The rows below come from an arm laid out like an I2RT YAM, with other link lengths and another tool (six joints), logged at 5 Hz.
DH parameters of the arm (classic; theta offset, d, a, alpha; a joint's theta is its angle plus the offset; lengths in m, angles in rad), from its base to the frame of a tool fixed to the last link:
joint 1: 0 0.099 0.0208 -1.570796
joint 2: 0 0 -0.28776 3.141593
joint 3: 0.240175 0 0.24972 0
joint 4: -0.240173 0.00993 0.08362 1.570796
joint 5: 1.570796 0.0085 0 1.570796
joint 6: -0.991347 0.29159 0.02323 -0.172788
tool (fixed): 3.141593 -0.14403 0 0
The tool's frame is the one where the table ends.
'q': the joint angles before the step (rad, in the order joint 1, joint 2, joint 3, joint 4, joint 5, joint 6). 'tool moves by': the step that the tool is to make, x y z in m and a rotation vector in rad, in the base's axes. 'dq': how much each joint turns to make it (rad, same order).
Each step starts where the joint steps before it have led.
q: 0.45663, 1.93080, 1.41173, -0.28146, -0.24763, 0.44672
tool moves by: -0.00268, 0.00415, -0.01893, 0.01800, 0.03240, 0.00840
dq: 0.00319, 0.02564, -0.03198, 0.04112, -0.02565, 0.01787
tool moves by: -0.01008, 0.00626, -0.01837, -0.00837, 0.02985, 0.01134
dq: 0.01988, 0.01165, -0.04048, 0.02463, 0.00129, 0.01078
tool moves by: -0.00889, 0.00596, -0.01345, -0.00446, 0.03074, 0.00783
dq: 0.01837, 0.01034, -0.02402, 0.00927, -0.00103, 0.01541
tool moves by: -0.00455, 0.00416, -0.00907, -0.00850, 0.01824, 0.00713
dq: 0.01187, 0.01260, -0.00676, 0.00055, 0.00197, 0.00470
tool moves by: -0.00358, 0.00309, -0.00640, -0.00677, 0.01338, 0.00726
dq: 0.00862, 0.00911, -0.00387, -0.00158, 0.00032, 0.00155
